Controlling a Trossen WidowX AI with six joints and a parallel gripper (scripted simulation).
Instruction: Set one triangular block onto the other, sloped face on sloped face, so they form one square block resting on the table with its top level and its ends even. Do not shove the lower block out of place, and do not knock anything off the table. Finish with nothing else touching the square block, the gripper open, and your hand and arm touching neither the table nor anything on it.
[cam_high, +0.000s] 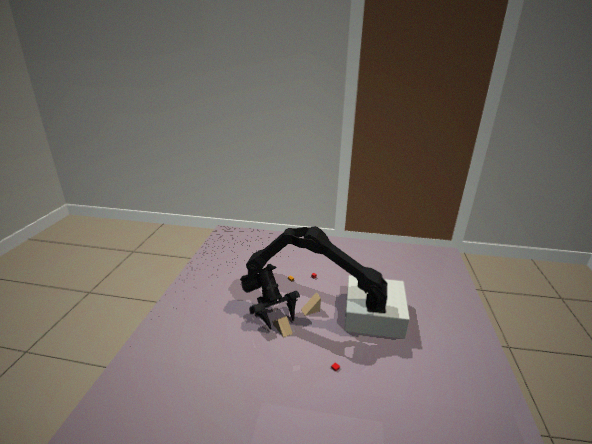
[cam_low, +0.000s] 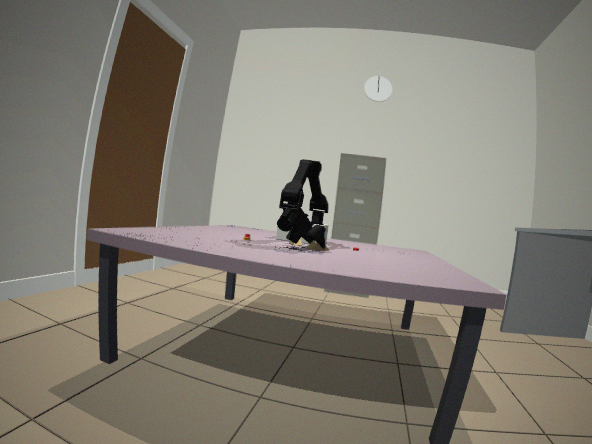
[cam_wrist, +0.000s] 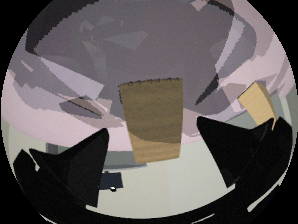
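Right now the triangular block is 1 cm above my gripper tip. Also, from my gripper tip: orange cube: 30 cm to the right, 1 cm below, 1 cm ahead.
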